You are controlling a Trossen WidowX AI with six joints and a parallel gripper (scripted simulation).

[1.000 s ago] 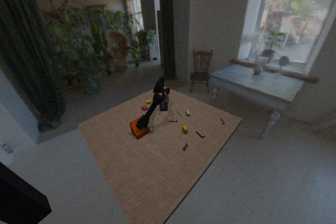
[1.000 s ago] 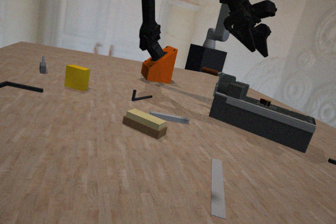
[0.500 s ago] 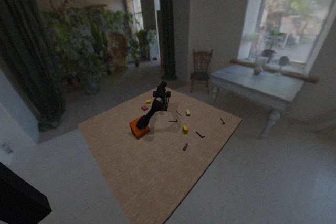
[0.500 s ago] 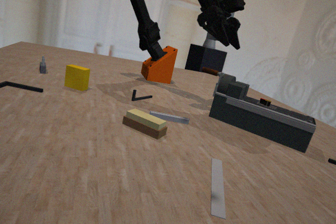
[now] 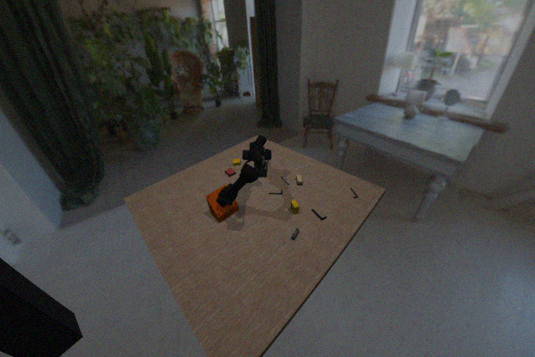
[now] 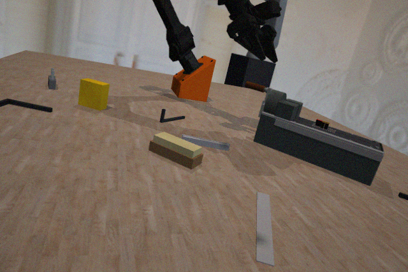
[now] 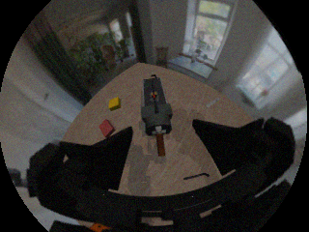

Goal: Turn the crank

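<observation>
Right now the brown crank handle is 20 mm behind my gripper tip, 10 mm to the right of it and 70 mm below it. Also, from my gripper tip: red pointer 120 mm ahead, 80 mm to the left, 110 mm below; then red block 70 mm behind, 250 mm to the left, 180 mm below; then grey bar 80 mm ahead, 170 mm to the right, 180 mm below.
</observation>
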